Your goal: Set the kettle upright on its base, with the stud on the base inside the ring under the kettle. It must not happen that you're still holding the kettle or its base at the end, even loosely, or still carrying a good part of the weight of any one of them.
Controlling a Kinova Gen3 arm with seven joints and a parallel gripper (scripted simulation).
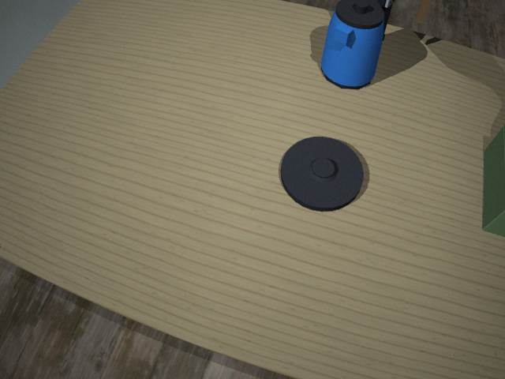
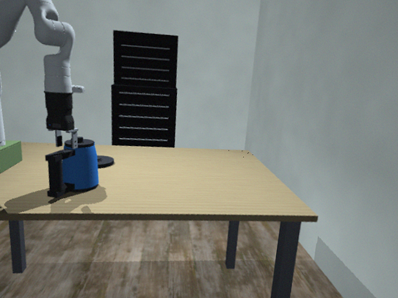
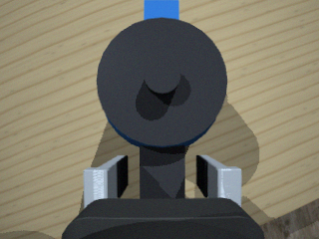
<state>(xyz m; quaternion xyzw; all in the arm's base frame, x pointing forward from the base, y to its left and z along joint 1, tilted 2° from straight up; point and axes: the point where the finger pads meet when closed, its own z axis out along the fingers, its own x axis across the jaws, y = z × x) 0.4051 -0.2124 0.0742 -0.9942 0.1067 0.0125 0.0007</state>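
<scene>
Right now my hand is 90 mm above the blue kettle, 30 mm to the right of it and 10 mm short of it. Also, from my hand: black round base 340 mm to the left, 170 mm below, 30 mm behind.
</scene>
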